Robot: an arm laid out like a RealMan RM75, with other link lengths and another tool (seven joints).
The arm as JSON. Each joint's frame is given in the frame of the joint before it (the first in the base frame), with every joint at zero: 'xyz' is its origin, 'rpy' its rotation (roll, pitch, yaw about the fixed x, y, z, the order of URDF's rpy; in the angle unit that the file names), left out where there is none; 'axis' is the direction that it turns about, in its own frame. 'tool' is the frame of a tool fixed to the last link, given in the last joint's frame.
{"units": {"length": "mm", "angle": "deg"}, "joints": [
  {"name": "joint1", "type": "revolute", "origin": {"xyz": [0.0, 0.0, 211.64], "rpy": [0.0, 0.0, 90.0]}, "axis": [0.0, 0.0, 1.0]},
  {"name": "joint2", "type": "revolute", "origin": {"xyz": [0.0, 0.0, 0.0], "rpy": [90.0, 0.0, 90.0]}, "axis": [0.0, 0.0, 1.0]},
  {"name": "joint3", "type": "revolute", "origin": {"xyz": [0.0, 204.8, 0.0], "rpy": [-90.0, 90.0, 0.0]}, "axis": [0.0, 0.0, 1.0]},
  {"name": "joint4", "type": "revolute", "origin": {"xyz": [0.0, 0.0, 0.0], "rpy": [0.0, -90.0, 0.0]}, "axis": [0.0, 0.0, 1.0]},
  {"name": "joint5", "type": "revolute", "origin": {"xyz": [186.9, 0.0, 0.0], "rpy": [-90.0, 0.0, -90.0]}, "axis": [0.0, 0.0, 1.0]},
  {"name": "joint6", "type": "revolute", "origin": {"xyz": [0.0, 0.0, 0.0], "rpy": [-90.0, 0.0, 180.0]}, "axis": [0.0, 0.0, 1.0]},
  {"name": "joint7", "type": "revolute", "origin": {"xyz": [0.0, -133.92, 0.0], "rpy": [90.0, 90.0, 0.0]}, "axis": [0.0, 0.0, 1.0]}
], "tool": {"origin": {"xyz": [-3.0, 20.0, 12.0], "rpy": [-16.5, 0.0, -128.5]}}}
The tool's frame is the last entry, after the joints.
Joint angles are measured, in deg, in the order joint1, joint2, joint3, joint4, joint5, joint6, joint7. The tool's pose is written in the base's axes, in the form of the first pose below.
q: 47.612, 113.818, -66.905, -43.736, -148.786, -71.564, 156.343
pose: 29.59 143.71 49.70 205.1 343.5 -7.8
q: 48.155, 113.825, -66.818, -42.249, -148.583, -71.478, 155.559
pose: 29.33 144.05 48.37 206.1 342.1 -10.6
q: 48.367, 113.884, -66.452, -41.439, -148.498, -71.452, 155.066
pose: 29.53 144.32 47.72 207.0 341.1 -12.1
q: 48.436, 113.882, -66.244, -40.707, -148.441, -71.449, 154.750
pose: 29.90 144.38 47.06 208.7 339.7 -13.3
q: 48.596, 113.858, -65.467, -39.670, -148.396, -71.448, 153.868
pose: 30.25 144.72 46.36 210.7 338.4 -14.2
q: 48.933, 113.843, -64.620, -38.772, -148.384, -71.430, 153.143
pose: 30.51 145.14 45.94 211.2 338.2 -14.8
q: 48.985, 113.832, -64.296, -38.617, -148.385, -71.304, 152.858
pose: 30.51 145.29 46.11 211.4 338.6 -14.6
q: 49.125, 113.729, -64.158, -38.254, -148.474, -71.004, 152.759
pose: 30.51 145.14 46.35 212.1 339.3 -14.3
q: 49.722, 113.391, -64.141, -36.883, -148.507, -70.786, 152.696
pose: 30.74 144.82 45.78 213.4 339.4 -14.5
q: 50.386, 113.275, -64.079, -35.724, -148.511, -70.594, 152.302
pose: 30.37 144.90 45.15 213.1 339.6 -15.8
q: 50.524, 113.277, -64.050, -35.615, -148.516, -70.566, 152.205
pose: 30.19 144.97 45.12 212.6 339.9 -16.0
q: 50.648, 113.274, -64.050, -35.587, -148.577, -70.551, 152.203
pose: 30.01 144.97 45.15 212.1 340.3 -15.9
